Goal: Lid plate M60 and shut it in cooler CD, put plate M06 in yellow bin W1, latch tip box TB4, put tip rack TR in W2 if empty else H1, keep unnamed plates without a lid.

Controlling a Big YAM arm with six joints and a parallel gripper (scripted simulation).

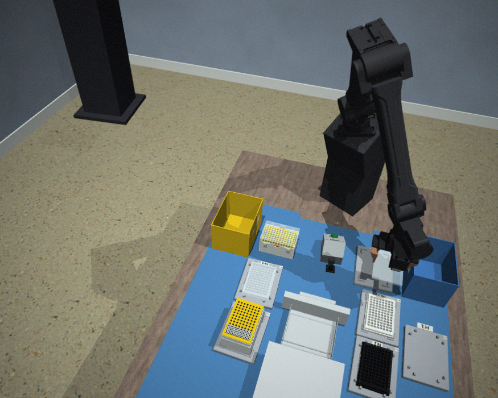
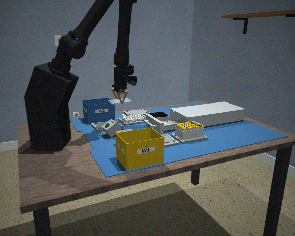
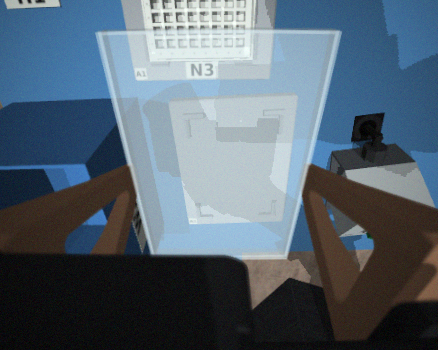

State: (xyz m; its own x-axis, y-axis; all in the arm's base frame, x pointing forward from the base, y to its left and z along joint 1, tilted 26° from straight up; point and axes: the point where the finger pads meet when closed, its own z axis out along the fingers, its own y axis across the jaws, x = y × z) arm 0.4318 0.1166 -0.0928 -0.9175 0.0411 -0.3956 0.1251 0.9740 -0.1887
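My gripper is now 90 mm short of the white assay plate and 130 mm above it. From my hand the other things lie so: nest N3: 90 mm ahead, 140 mm below; lid park LP: 90 mm behind, 140 mm below; clear plate lid: right at my hand.
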